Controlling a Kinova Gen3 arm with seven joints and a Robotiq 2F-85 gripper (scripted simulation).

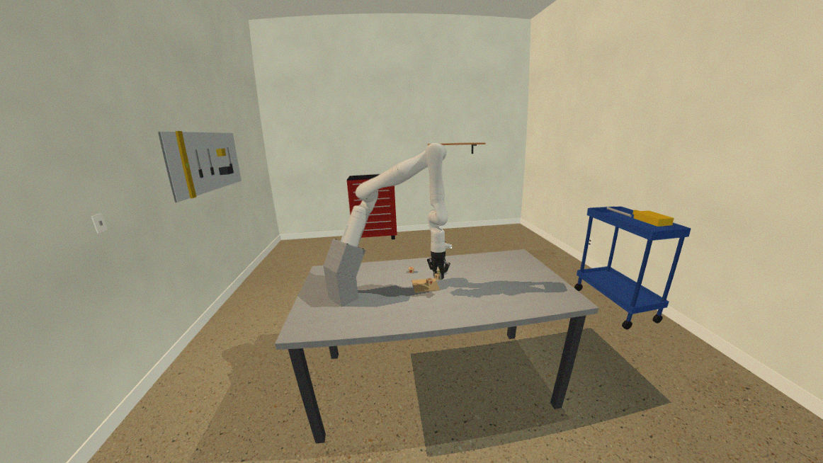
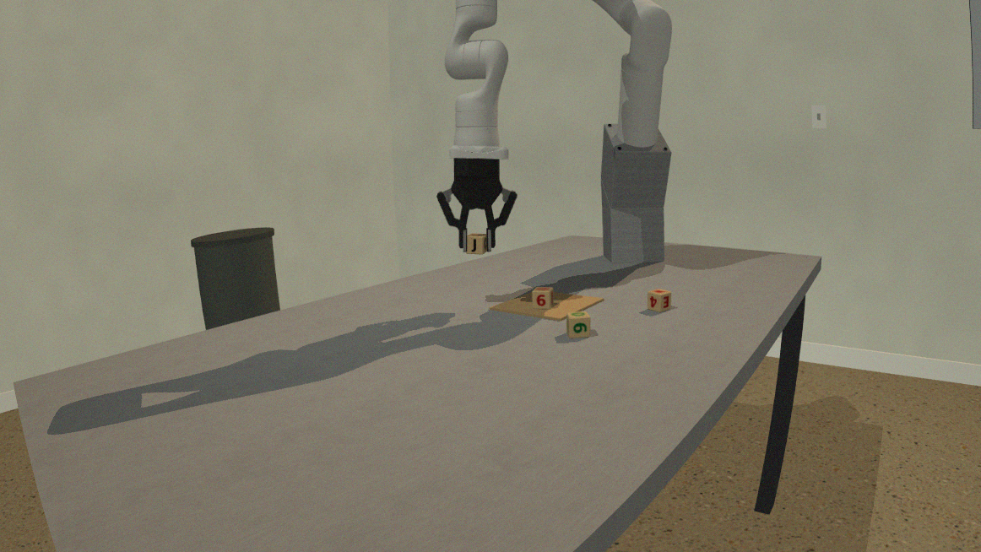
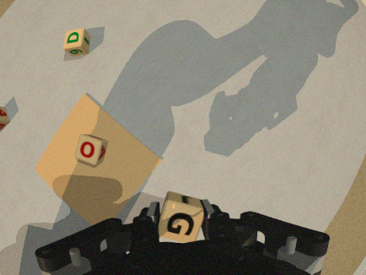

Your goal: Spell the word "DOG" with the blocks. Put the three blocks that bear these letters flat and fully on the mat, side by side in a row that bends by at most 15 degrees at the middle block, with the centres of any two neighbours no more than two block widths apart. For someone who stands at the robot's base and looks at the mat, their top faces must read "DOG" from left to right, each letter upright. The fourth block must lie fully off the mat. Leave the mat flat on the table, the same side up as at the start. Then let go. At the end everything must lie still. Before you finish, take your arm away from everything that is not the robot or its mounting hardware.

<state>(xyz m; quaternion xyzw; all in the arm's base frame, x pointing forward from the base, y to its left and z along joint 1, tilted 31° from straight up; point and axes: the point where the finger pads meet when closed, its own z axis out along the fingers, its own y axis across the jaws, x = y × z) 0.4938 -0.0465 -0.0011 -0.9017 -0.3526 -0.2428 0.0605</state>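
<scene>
Right now my hand is 6 cm past the tan mat, 10 cm to the right of it and 11 cm above it. Also, from my hand: O block 4 cm behind, 11 cm to the left, 9 cm below; G block 1 cm below; D block 4 cm ahead, 24 cm to the left, 10 cm below.
</scene>
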